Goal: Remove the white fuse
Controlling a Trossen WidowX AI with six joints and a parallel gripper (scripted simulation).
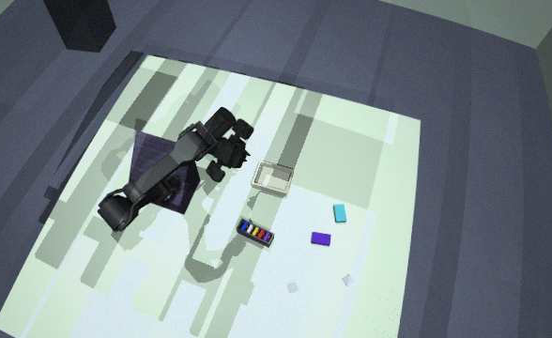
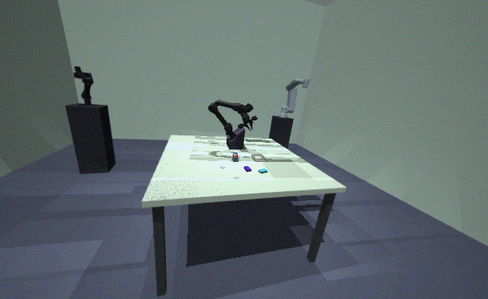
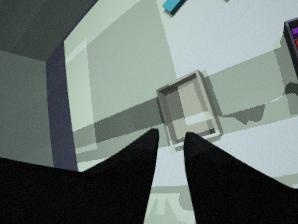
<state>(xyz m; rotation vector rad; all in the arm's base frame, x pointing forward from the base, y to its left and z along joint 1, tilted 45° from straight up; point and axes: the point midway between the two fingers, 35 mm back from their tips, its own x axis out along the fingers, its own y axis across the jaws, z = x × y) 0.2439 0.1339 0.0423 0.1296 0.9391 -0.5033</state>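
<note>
The white fuse lies 40 mm ahead of my gripper tip, 140 mm to the right of it and 230 mm below it. From my gripper tip the other things lie so: purple block: 280 mm ahead, 120 mm to the right, 240 mm below; then cyan block: 330 mm ahead, 10 mm to the right, 240 mm below; then tray: 70 mm ahead, 70 mm to the left, 250 mm below.
</note>
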